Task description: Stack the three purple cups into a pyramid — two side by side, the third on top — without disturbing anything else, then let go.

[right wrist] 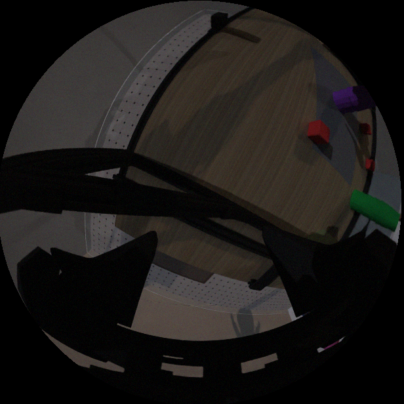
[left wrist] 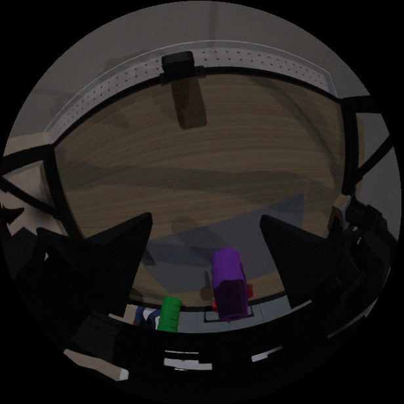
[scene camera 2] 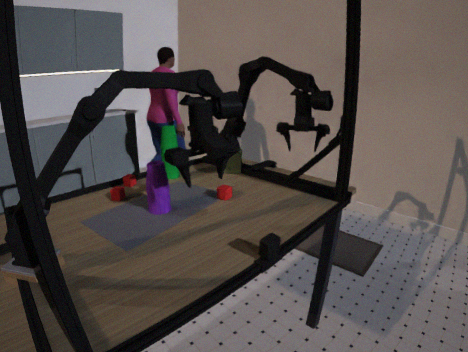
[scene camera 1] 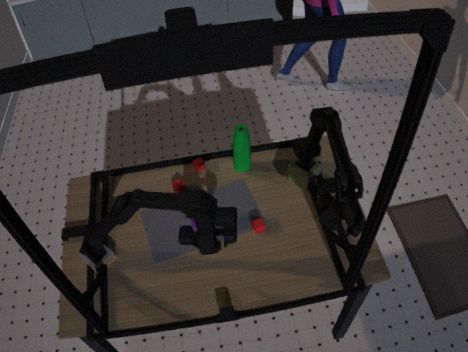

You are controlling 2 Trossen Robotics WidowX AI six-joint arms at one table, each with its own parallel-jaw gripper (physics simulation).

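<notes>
The purple cups show as one tall upright column on the grey mat. The seams between cups are too dim to count them. In scene camera 1 the left arm hides most of the column. My left gripper is open and empty, above the mat and to the right of the column in scene camera 2. My right gripper is open and empty, raised over the right end of the table, far from the cups.
A tall green object stands behind the mat. Two red cubes lie at the back left. Another red cube lies by the mat's right edge. An olive box stands back right.
</notes>
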